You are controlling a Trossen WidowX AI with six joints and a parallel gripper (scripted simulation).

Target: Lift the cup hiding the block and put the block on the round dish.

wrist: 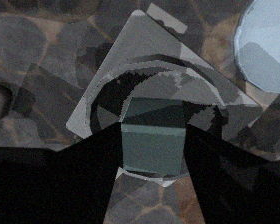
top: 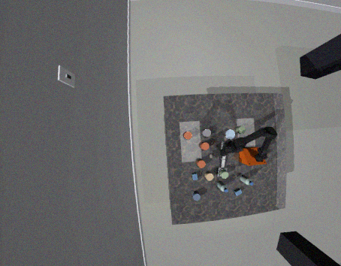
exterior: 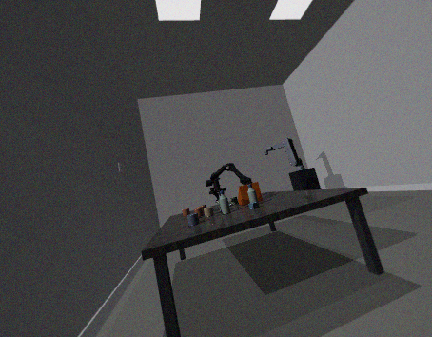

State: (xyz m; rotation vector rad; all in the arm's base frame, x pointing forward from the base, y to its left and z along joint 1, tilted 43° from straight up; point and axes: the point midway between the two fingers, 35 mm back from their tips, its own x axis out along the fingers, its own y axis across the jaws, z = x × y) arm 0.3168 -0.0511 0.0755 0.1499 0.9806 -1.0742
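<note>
The pale blue round dish is 7 cm behind my gripper tip, 12 cm to the right of it and 8 cm below it. Round my gripper tip: balance beam (12 cm to the left, 4 cm below); grey round object (20 cm ahead, 12 cm to the right, 5 cm below).
</note>
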